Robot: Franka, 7 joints.
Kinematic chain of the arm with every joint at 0, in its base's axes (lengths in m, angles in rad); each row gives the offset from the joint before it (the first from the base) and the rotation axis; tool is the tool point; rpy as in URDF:
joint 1: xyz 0 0 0.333 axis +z
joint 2: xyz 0 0 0 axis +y
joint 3: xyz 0 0 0.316 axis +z
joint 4: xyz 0.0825 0 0 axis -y
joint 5: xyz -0.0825 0 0.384 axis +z
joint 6: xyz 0 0 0 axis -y
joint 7: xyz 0.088 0 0 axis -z
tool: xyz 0 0 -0.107 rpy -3.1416 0 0
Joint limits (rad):
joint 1: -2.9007..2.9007
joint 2: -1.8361..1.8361
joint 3: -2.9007..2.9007
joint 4: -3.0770..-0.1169
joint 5: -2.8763..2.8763
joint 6: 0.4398..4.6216
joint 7: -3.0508..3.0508
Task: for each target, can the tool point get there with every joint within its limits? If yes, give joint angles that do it. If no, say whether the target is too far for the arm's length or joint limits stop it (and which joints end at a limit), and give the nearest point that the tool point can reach.
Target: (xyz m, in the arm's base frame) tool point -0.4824 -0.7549 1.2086
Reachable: no: too far | nearest point -0.3304 -0.5170 0.9326 | short by 0.395 m
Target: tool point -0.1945 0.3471 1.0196
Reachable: yes | joints -0.2081 -0.9160 0.6707 -0.9654 -0.0817 2.0176 1.3986
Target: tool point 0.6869 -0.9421 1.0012
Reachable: no: too far | nearest point 0.4385 -0.6014 0.7596 | short by 0.486 m
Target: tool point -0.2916 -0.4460 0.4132
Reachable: yes | joints -0.4148 -1.1152 -1.6924 -2.3241 2.1778 1.4292 -1.0849
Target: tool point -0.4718 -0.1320 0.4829
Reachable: yes | joints 1.8049 0.1618 1.7323 -1.8807 -0.2921 1.3014 1.4298
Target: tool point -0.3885 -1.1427 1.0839
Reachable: no: too far | nearest point -0.2345 -0.6897 0.7862 | short by 0.564 m
